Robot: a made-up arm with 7 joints. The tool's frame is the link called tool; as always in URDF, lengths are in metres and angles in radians. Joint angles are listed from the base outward.
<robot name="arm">
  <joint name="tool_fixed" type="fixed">
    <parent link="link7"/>
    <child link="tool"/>
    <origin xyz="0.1 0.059 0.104"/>
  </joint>
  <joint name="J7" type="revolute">
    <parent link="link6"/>
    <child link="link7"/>
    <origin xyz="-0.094 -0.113 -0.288"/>
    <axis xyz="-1 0 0"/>
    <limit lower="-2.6" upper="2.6"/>
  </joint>
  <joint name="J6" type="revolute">
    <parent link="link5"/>
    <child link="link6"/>
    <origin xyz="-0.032 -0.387 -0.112"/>
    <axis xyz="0 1 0"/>
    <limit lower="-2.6" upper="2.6"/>
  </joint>
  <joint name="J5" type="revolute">
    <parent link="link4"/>
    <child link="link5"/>
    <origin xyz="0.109 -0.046 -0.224"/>
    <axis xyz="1 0 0"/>
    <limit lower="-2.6" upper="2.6"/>
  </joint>
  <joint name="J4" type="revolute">
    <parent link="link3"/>
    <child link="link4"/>
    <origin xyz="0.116 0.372 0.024"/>
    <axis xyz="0 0 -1"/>
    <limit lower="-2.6" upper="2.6"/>
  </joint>
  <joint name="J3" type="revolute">
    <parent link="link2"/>
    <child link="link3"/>
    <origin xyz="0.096 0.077 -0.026"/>
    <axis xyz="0 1 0"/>
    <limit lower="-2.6" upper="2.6"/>
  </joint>
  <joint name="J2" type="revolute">
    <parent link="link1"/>
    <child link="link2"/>
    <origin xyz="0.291 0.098 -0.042"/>
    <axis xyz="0 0 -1"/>
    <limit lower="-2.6" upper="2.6"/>
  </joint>
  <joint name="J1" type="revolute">
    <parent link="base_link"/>
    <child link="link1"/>
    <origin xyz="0 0 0.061"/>
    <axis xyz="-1 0 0"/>
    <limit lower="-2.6" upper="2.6"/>
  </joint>
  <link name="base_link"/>
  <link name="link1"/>
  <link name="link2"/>
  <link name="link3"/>
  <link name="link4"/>
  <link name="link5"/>
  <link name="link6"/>
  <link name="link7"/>
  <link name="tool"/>
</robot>
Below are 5 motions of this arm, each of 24 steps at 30 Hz.
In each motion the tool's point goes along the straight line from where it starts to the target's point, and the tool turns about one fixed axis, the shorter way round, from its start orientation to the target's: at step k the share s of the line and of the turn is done. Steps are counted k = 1, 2, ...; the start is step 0. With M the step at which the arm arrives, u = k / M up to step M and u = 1 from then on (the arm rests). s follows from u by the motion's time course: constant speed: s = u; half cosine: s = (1 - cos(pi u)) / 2; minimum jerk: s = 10 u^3 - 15 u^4 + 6 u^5.
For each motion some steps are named. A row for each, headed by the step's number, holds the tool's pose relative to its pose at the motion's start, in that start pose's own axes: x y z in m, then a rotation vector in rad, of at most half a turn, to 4 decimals.
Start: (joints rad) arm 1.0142 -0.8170 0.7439 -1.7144 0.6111 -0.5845 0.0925
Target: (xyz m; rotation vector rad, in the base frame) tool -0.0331 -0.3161 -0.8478 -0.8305 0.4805 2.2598
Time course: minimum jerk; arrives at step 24
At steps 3, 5, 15, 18, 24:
3: 0.0008 -0.0005 0.0043 -0.0301 0.0047 0.0034
5: 0.0031 -0.0022 0.0173 -0.1208 0.0188 0.0138
15: 0.0347 -0.0247 0.1940 -1.3570 0.2117 0.1553
18: 0.0429 -0.0305 0.2400 -1.6784 0.2619 0.1921
24: 0.0478 -0.0340 0.2677 -1.8722 0.2921 0.2143

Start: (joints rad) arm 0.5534 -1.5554 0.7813 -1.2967 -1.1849 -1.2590 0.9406
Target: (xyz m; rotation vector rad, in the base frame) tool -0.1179 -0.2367 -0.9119 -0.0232 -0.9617 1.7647
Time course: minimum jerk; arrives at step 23
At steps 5, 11, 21, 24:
5: -0.0343 0.0172 0.0328 -0.0385 0.0560 -0.0081
11: -0.2183 0.1095 0.2087 -0.2450 0.3563 -0.0515
21: -0.4726 0.2371 0.4518 -0.5303 0.7712 -0.1115
24: -0.4753 0.2385 0.4545 -0.5333 0.7757 -0.1121

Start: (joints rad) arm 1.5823 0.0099 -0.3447 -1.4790 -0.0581 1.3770 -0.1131
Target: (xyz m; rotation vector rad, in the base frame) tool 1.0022 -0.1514 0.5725 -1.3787 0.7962 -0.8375
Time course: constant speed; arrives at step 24
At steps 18, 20, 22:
18: -0.1534 -0.0954 -0.6577 1.0399 0.0283 -0.1628
20: -0.1704 -0.1060 -0.7308 1.1554 0.0315 -0.1809
22: -0.1875 -0.1166 -0.8039 1.2710 0.0346 -0.1990

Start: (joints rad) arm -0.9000 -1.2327 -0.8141 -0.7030 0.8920 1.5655 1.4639
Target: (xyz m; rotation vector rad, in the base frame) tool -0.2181 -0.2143 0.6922 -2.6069 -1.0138 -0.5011
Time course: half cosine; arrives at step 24
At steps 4, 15, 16, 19, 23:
4: -0.0389 -0.0332 0.0604 -0.0681 0.0993 0.0498
15: -0.4011 -0.3431 0.6229 -0.7025 1.0248 0.5143
16: -0.4351 -0.3722 0.6758 -0.7621 1.1117 0.5579
19: -0.5202 -0.4450 0.8080 -0.9112 1.3291 0.6670
23: -0.5776 -0.4942 0.8972 -1.0118 1.4760 0.7407

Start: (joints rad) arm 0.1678 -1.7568 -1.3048 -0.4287 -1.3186 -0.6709 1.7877
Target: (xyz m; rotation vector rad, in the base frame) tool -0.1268 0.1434 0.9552 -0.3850 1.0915 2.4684
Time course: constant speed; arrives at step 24
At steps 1, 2, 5, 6, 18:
1: 0.0196 0.0042 -0.0085 -0.0460 -0.0099 -0.0445
2: 0.0391 0.0083 -0.0169 -0.0919 -0.0198 -0.0890
5: 0.0978 0.0209 -0.0423 -0.2298 -0.0494 -0.2224
6: 0.1173 0.0250 -0.0508 -0.2758 -0.0593 -0.2669
18: 0.3520 0.0751 -0.1524 -0.8273 -0.1779 -0.8008

